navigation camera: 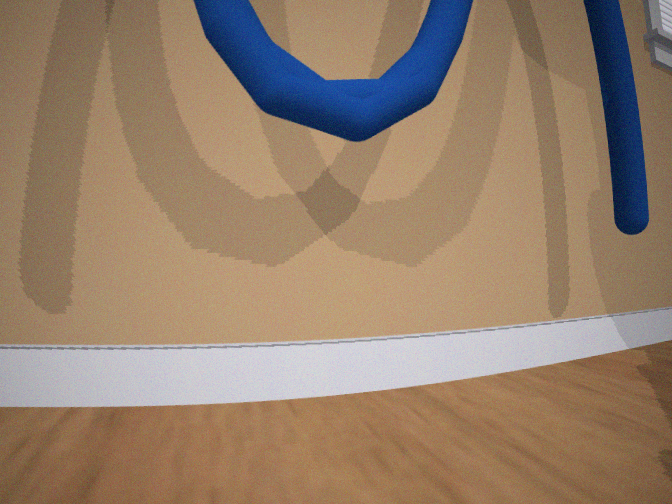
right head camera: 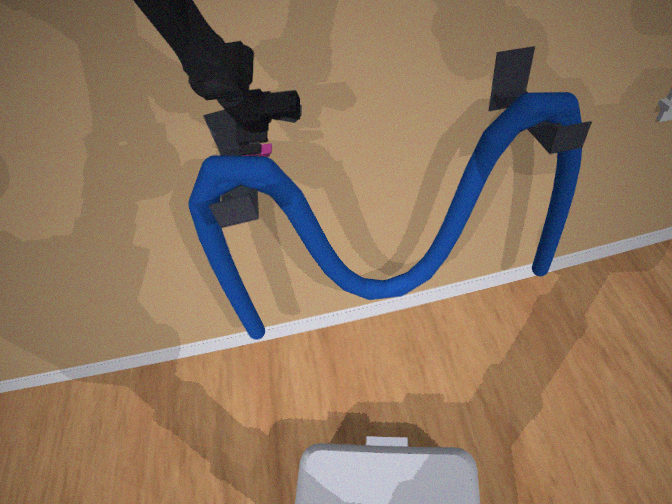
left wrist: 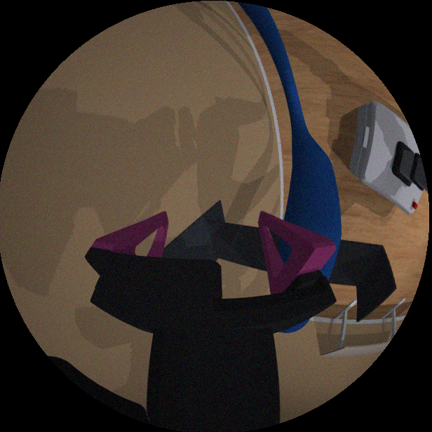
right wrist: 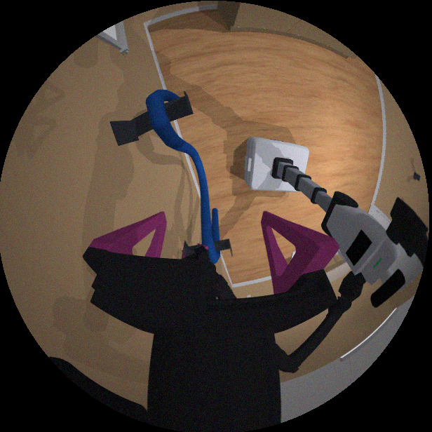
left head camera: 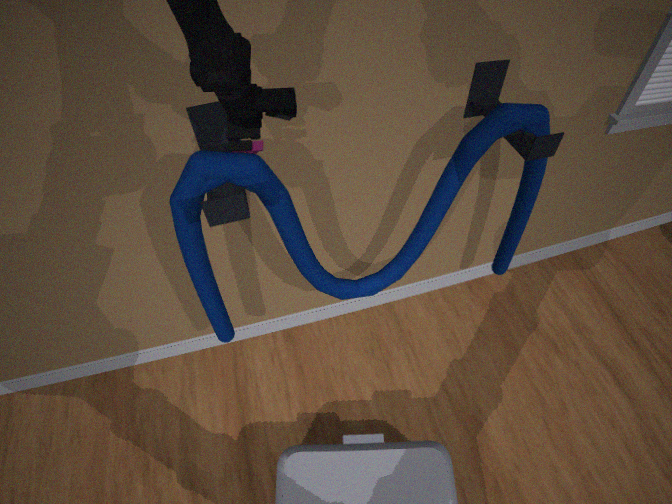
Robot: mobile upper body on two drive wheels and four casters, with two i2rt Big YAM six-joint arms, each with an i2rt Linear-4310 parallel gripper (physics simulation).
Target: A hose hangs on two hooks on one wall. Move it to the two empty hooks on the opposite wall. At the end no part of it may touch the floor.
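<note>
The blue hose [left head camera: 352, 287] [right head camera: 379, 289] [left wrist: 312, 185] [right wrist: 204, 190] [navigation camera: 352, 108] hangs over two dark wall hooks, sagging between them, with both ends hanging down. In the head views these are the left hook [left head camera: 229, 208] [right head camera: 238, 210] [left wrist: 370, 260] and the right hook [left head camera: 488, 84] [right head camera: 512, 75] [right wrist: 125, 132]. My left gripper [left wrist: 212, 216] is open at the left hook, close to the wall; one finger overlaps the hose in the left wrist view. Contact is unclear. My right gripper [right wrist: 213, 216] is open, away from the hose, with nothing between its fingers. The opposite wall's hooks are not clearly visible.
My grey base [left head camera: 363, 477] [right head camera: 388, 477] [left wrist: 387, 125] [right wrist: 260, 165] stands on the wood floor facing the wall. A white baseboard [navigation camera: 217, 374] runs along the wall foot. A window [left head camera: 654, 81] is at the right. A small dark piece [right wrist: 416, 176] shows at the far wall.
</note>
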